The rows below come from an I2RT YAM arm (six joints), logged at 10 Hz.
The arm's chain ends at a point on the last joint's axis. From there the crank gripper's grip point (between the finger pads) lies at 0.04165 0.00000 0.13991 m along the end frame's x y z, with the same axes.
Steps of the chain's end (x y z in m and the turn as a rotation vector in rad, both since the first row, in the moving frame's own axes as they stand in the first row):
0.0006 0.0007 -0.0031 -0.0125 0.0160 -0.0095
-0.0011 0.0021 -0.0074 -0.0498 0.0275 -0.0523
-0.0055 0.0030 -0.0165 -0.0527 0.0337 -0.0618
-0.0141 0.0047 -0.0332 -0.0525 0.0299 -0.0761
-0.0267 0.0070 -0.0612 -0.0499 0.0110 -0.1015
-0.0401 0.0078 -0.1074 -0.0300 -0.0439 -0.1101
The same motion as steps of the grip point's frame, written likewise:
0.0028 0.0020 -0.0038 -0.0125 0.0160 -0.0095
0.0029 0.0068 -0.0087 -0.0498 0.0275 -0.0523
-0.0007 0.0076 -0.0181 -0.0527 0.0337 -0.0618
-0.0098 0.0087 -0.0346 -0.0525 0.0299 -0.0761
-0.0250 0.0097 -0.0617 -0.0499 0.0110 -0.1015
-0.0463 0.0078 -0.1057 -0.0300 -0.0439 -0.1101

